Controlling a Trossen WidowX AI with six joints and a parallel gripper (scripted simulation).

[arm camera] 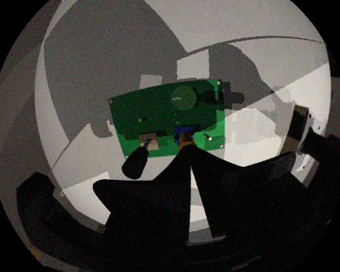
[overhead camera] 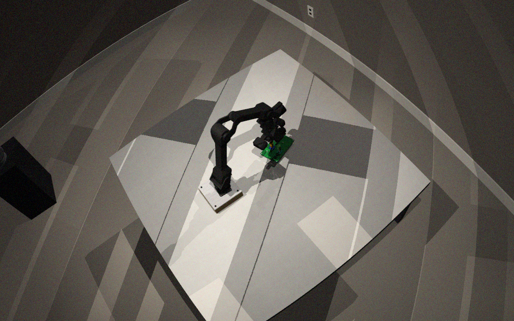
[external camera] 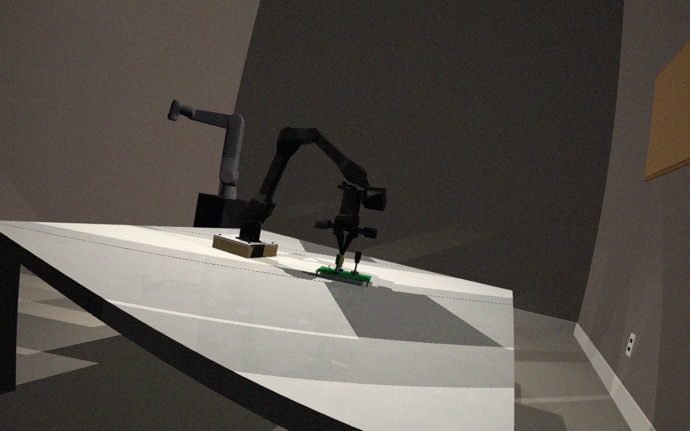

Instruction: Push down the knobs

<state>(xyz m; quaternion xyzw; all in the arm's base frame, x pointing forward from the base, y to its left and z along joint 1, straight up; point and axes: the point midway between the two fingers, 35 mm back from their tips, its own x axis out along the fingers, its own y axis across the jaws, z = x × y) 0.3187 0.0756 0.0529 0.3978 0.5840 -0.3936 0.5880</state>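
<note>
Now: gripper tip 2 cm above the orange knob. Also, from my gripper tip: black knob 4 cm ahead, 2 cm to the left.
</note>
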